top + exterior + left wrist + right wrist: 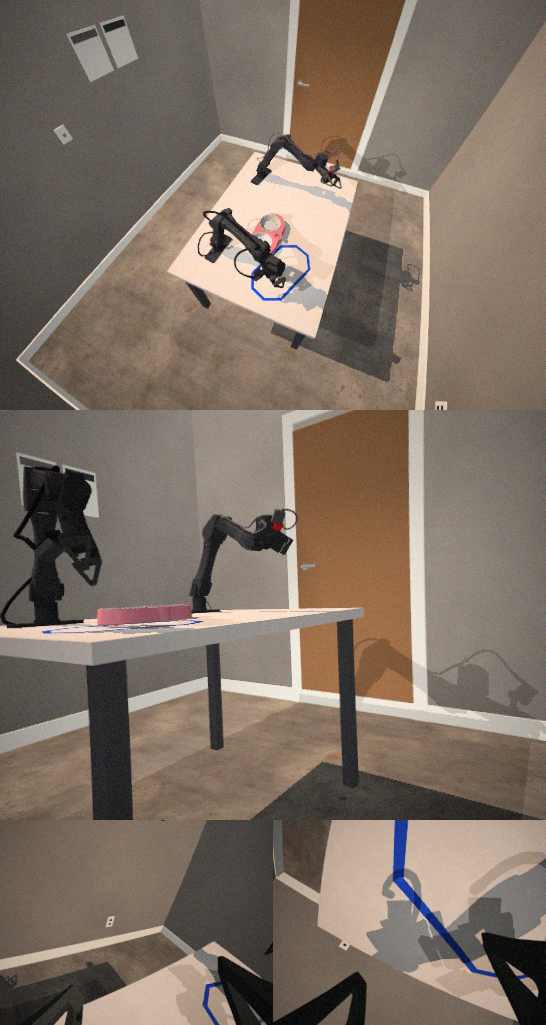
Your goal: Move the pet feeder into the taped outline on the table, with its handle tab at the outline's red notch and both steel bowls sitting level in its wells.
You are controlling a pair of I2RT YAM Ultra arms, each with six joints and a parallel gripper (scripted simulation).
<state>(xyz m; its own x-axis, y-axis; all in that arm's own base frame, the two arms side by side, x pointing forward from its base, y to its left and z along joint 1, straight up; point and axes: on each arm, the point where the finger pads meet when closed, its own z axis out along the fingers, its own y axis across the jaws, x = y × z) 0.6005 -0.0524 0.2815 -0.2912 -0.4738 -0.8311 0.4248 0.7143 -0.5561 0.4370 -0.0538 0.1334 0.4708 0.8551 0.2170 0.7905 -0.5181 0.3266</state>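
The pet feeder is 170 mm behind my right hand, 300 mm to the left of it and 110 mm below it. From my right hand the other things lie so: blue taped outline (20 mm behind, 110 mm to the left, 130 mm below).
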